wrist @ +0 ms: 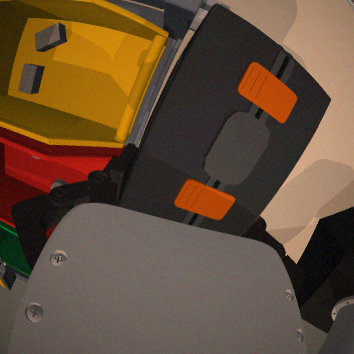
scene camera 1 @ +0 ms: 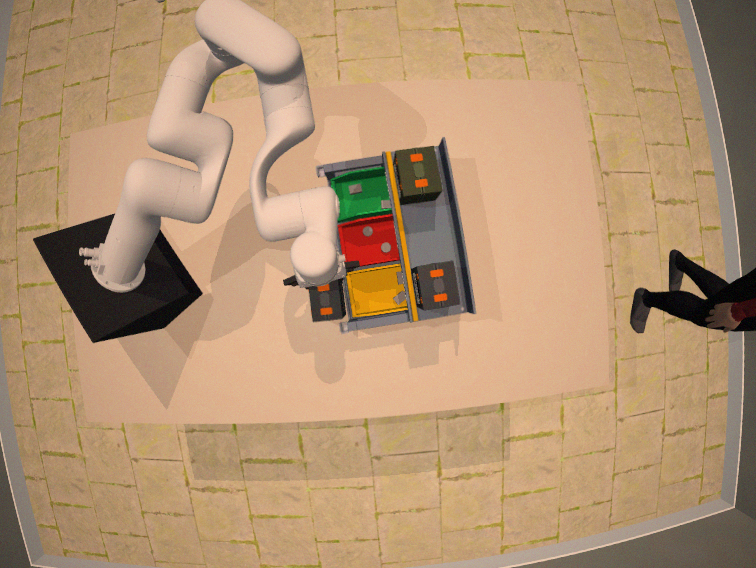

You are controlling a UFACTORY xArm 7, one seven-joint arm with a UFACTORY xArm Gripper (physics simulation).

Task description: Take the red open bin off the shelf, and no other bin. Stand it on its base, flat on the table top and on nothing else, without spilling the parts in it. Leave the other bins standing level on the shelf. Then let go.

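Places are measured from the arm's base along level axes (x left, y back, z up), in millimetres.
Where they show: arm's base at its link origin: (scene camera 1: 118,267).
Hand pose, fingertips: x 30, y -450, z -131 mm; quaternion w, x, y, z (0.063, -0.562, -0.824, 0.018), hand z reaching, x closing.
Observation:
Things, the pixels of their centre, and the offset from my fingertips. "pt": a spot on its surface instead. Level surfaces: height alone.
- red open bin at the middle of its body: (wrist: 35,175) (scene camera 1: 377,241) dx +99, dy -111, dz -24 mm
- shelf at a spot on its surface: (scene camera 1: 435,239) pt dx +112, dy -235, dz +34 mm
- green bin at the middle of its body: (wrist: 40,241) (scene camera 1: 369,194) dx +207, dy -80, dz -24 mm
- yellow bin at the middle of its body: (wrist: 51,64) (scene camera 1: 386,289) dx -8, dy -143, dz -24 mm
- dark case with orange latches, body centre: (wrist: 202,118) (scene camera 1: 328,298) dx -44, dy -15, dz -2 mm
- orange bar at the middle of its body: (scene camera 1: 402,234) dx +113, dy -161, dz +39 mm
- table at its surface level: dz -68 mm
The red open bin (scene camera 1: 359,249) (wrist: 82,167) sits on the shelf (scene camera 1: 435,239) between the green bin (scene camera 1: 348,210) (wrist: 12,252) and the yellow bin (scene camera 1: 369,293) (wrist: 95,95). Two round grey parts lie in it in the scene view; fingers hide some of it in the wrist view. My gripper (scene camera 1: 320,274) (wrist: 179,175) is shut on a dark case with orange latches (scene camera 1: 326,304) (wrist: 175,115). The case is in front of the shelf, before the yellow bin. One finger is beside the red bin's front. The case's underside is hidden.
An olive case (scene camera 1: 418,171) and another dark case (scene camera 1: 436,287) are on the shelf's far side, behind the orange bar (scene camera 1: 401,244). The table (scene camera 1: 537,244) extends around the shelf. The arm's black pedestal (scene camera 1: 70,280) is at the left. A person (scene camera 1: 687,287) is at the right.

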